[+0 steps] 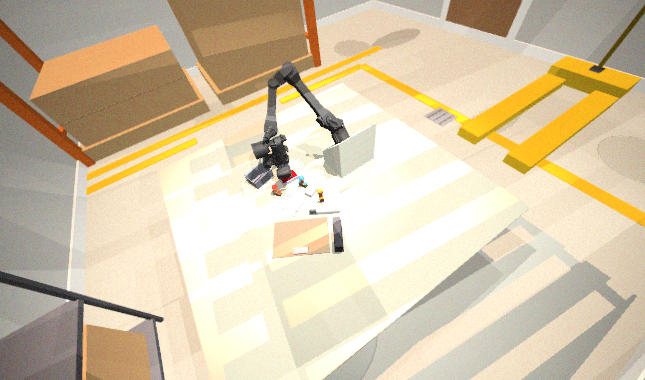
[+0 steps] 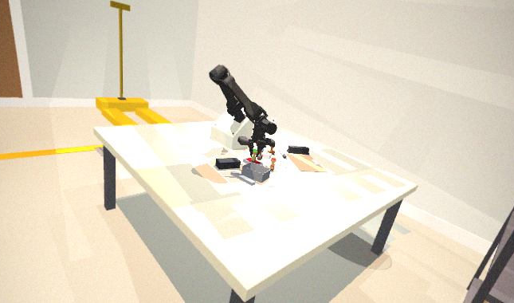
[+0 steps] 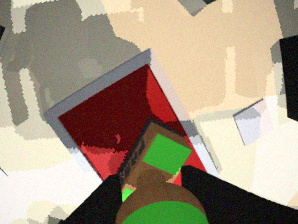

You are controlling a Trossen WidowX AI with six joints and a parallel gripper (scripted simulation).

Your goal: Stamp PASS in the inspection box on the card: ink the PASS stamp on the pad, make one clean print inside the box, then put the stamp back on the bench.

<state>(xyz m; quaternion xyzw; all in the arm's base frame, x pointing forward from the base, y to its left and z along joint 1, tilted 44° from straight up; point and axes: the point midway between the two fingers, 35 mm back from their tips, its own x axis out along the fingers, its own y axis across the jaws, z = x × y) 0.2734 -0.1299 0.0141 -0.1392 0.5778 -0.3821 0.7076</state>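
Right now my gripper tip is right at the green stamp. The rest, counted from my gripper tip: blue stamp (9 cm to the left, 4 cm behind, 2 cm below); then red stamp (9 cm ahead, 5 cm to the left, 2 cm below); then red ink pad (3 cm below).
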